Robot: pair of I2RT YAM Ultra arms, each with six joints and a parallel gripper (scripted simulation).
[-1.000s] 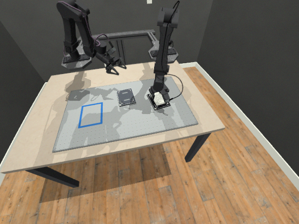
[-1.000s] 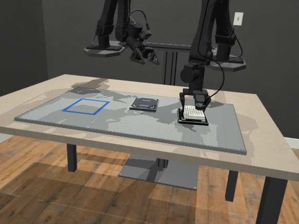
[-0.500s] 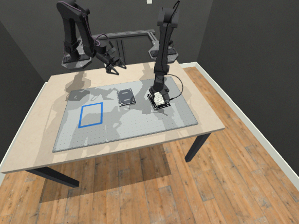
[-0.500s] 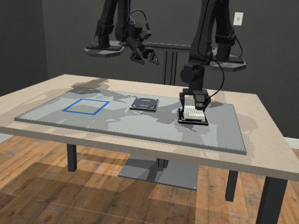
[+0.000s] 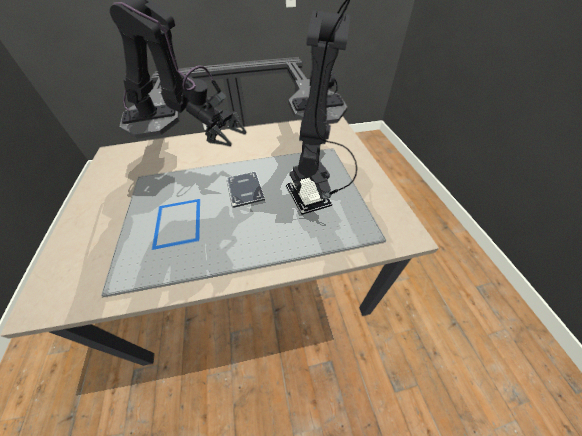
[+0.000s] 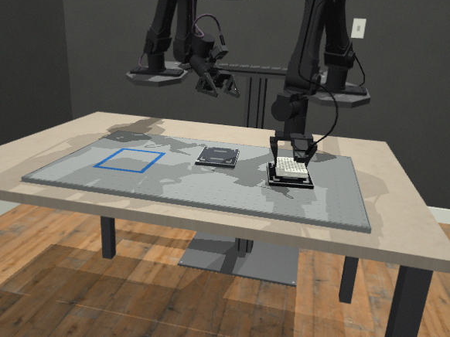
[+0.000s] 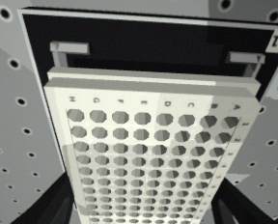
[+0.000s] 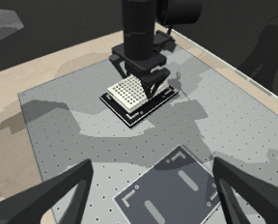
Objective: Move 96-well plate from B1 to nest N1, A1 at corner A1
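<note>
The black plate nest is 30 mm below my left hand. Round my left hand: white 96-well plate: 10 mm below.
</note>
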